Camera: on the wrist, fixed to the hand. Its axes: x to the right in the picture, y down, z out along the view.
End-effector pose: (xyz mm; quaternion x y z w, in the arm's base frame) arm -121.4 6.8 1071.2 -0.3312 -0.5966 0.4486 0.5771
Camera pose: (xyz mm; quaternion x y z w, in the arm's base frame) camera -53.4 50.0 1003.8 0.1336 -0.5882 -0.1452 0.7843
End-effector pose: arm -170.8 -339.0 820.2 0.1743 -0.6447 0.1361 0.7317
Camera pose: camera -129.5 -242.4 822.6 0.5530 -0.2403 -0.4136 0.6821
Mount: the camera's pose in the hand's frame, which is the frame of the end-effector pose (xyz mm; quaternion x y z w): 5.3 69.8 -78.3 -0.0136 0.1166 -0.7102 0.6942
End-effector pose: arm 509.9 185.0 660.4 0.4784 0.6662 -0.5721 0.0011
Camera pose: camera 594.4 240.3 631.4 0.0743 -0.8101 0.3331 0.4767
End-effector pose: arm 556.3 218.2 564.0 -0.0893 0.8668 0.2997 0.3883
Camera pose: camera 477.1 228.6 632.2 -0.7178 0.5795 -0.0663 0.3801
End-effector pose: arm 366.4 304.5 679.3 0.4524 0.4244 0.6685 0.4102
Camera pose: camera 278.9 272.9 728.1 -0.0709 0.6546 0.2313 0.7162
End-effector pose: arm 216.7 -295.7 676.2 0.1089 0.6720 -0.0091 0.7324
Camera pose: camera 151.4 -213.4 675.5 -0.4106 0.6294 -0.5046 0.4251
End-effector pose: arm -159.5 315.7 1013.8 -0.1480 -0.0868 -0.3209 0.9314
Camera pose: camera -106.6 339.1 926.1 -0.0163 -0.0524 -0.9027 0.4268
